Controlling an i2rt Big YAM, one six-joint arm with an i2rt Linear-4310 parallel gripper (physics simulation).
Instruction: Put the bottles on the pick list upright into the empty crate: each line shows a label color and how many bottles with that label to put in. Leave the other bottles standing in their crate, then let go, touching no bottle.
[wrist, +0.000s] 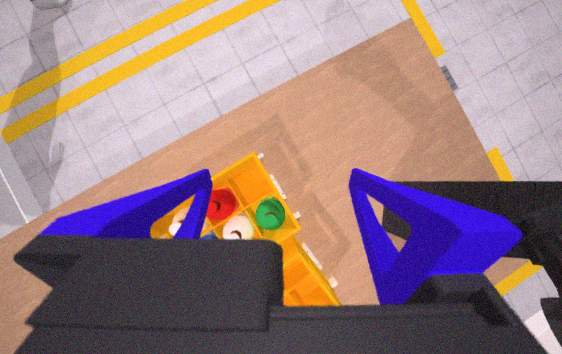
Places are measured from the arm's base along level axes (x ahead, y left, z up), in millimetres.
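Where they show: gripper, between the fingertips: (280, 176); arm's base, origin of its link: (552, 226).
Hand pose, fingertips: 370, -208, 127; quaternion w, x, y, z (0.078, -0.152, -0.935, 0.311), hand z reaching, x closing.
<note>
Things, the pixels of their top centre, and the offset from my fingertips, as dx, dy, dz. Level surfaces: height alone.
- red bottle, centre of its top: (210, 208) +145, +12, -277
- green bottle, centre of its top: (270, 220) +36, +78, -277
- blue bottle, centre of its top: (196, 264) +210, +110, -277
- second yellow crate, centre of its top: (272, 329) +105, +286, -265
- wooden table, height of its surface: dz -440
My gripper (280, 176) is open, with nothing between its blue fingers, high above the table. A yellow crate (250, 177) stands below, near the left finger. In it are a red bottle (223, 204), a green bottle (270, 214), a white bottle (238, 227), another white bottle (180, 219) seen through the left finger's opening, and a blue bottle (208, 235), mostly hidden by the finger and gripper body. The far compartment of this crate holds no bottle. A second yellow crate (298, 267) adjoins it nearer the gripper body and is partly hidden. The pick list does not show.
Both crates stand on a wooden table (360, 110). A black object (475, 200) lies behind and beside the right finger. Beyond the table edge is a tiled floor (165, 90) with yellow stripes. White tabs stick out along the crates' right side.
</note>
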